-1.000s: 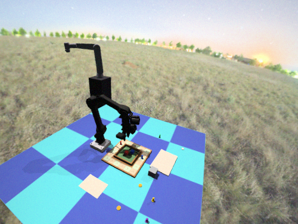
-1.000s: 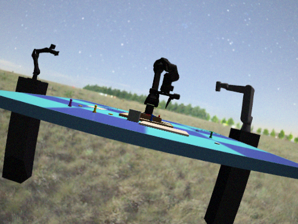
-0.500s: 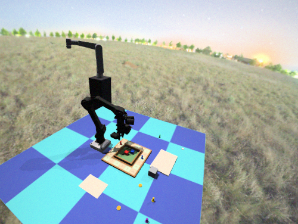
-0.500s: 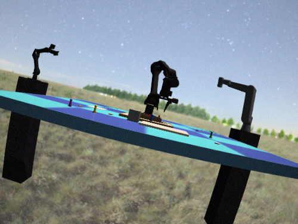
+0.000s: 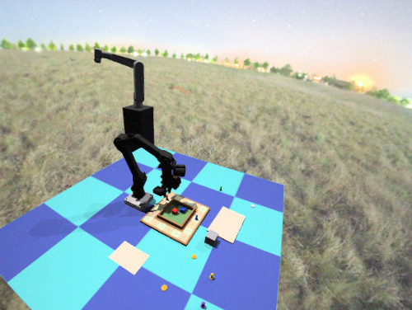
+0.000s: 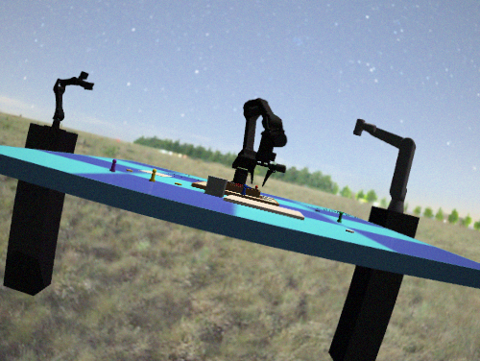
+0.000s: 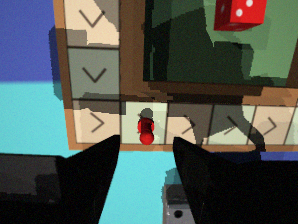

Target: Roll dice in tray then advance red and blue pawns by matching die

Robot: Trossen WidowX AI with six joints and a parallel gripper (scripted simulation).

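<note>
Right now the red pawn is 20 mm below my gripper tip. Round my gripper tip: green tray 110 mm ahead, 80 mm to the right, 40 mm below; then grey block 340 mm ahead, 150 mm to the right, 20 mm below; then blue pawn 220 mm ahead, 60 mm to the right, 20 mm below.
</note>
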